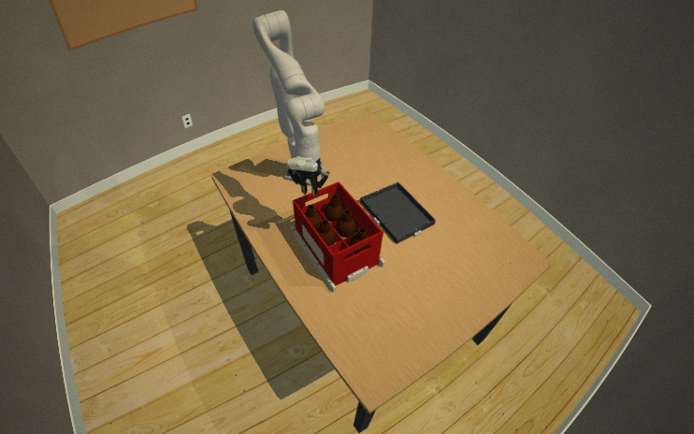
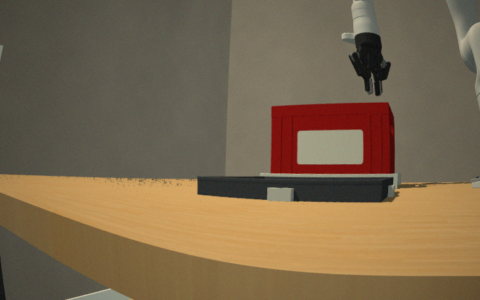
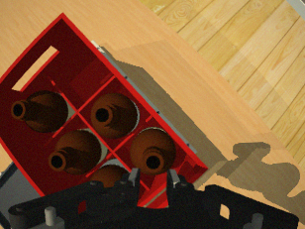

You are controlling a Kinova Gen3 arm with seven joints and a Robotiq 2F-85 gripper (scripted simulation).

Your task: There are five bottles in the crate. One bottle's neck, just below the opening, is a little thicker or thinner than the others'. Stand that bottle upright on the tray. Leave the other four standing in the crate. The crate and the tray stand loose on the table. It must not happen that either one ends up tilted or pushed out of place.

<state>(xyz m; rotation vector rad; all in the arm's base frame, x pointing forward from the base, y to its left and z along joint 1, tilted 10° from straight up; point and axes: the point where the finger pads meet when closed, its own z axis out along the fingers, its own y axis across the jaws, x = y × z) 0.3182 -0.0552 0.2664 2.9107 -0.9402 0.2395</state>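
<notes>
Right now my hand is 80 mm short of the red crate, 60 mm to the right of it and 160 mm above it. From my hand the other things lie so: dark grey tray (10 mm ahead, 350 mm to the left, 230 mm below); then glass bottle (160 mm ahead, 120 mm to the left, 160 mm below).
</notes>
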